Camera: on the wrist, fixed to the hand. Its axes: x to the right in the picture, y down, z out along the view.
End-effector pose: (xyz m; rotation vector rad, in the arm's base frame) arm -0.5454 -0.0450 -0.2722 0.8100 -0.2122 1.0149
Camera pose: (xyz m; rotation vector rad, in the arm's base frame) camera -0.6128 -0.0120 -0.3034 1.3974 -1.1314 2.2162
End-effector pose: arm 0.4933 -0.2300 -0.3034 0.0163 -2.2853 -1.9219
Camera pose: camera 0.5345 -0.2748 -0.2496 -1.6560 -1.8594 -0.6175
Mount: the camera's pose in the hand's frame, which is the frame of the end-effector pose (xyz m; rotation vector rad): -0.0299 0.0486 -0.0579 0.4911 -0.5254 1.4282
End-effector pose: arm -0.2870 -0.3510 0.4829 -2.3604 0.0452 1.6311
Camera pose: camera -0.2537 -0.4154 0.5196 1.1810 -1.8657 -1.9944
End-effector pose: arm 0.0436 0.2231 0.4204 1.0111 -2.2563 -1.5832
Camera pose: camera 0.0761 0.2079 0.4933 -1.0132 -2.5564 -0.6302
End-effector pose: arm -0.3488 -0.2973 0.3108 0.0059 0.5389 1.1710
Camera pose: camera -0.4229 -0.3194 0.2857 1.2620 0.2840 2.2584
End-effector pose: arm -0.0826 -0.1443 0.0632 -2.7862 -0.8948 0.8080
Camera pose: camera -0.0482 -0.1977 0.1139 2.3645 -1.3433 -1.5694
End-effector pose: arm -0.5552 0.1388 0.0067 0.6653 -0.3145 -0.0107
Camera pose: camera -0.5713 0.2154 -0.0151 0.7883 -1.2718 1.3068
